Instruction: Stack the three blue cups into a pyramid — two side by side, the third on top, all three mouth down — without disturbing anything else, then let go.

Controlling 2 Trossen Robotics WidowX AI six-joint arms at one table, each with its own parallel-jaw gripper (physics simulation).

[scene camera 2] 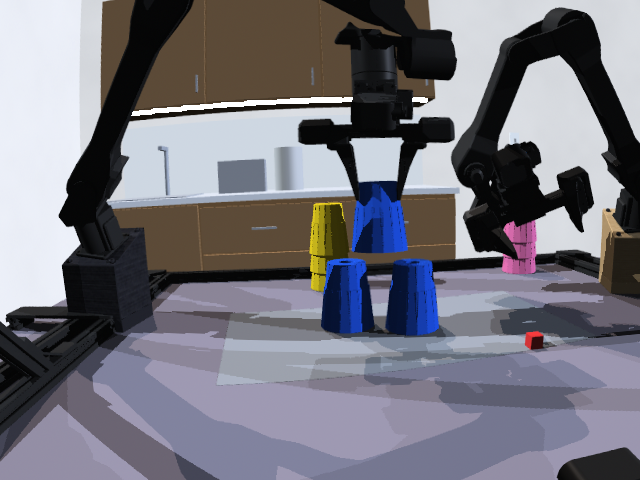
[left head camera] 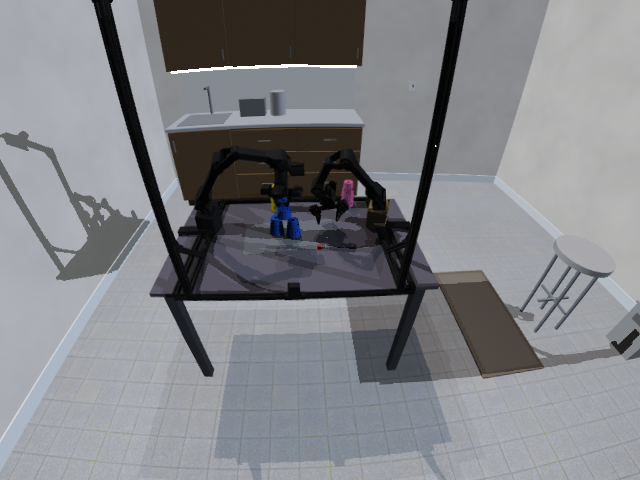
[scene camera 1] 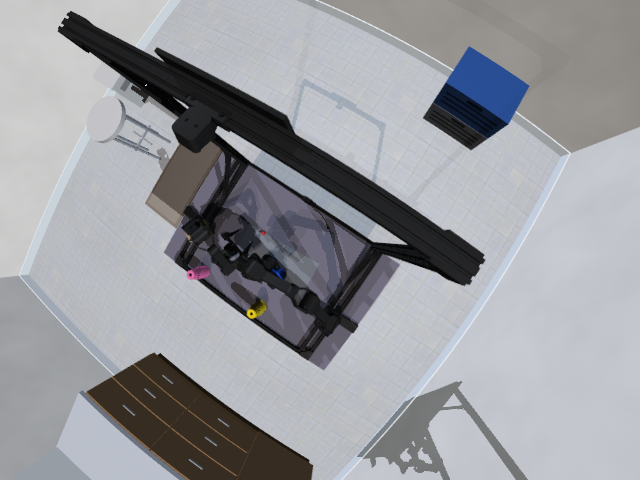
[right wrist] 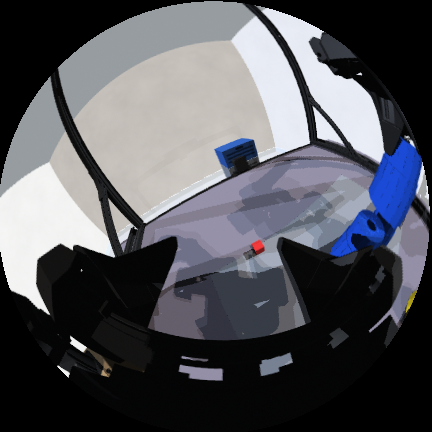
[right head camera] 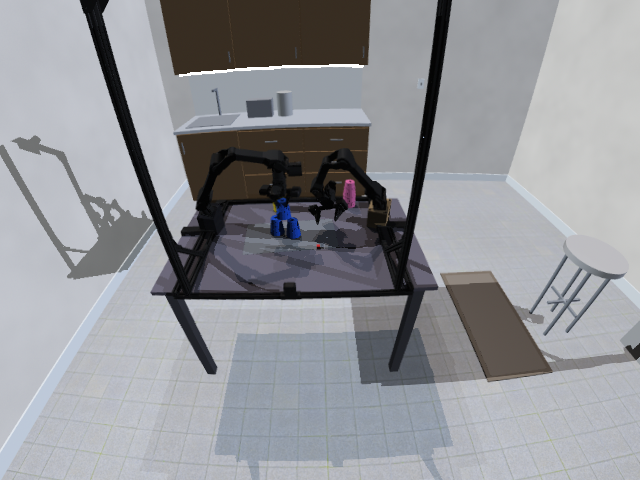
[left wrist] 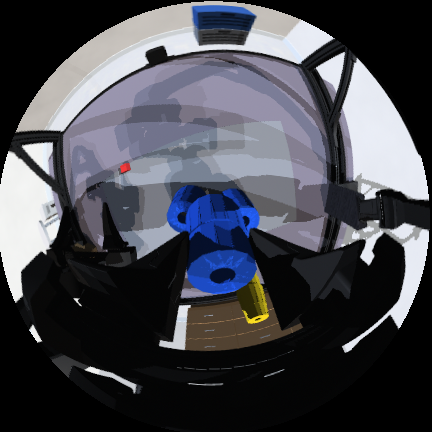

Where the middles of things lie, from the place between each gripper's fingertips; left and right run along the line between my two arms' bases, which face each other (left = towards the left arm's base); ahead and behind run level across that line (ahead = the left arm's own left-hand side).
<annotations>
I see the pale mat (scene camera 2: 274,346) 17 cm below my left hand and 3 cm to the right of it.
Right now the pale mat is 7 cm ahead of my right hand, 18 cm to the left of it and 12 cm below it.
</annotations>
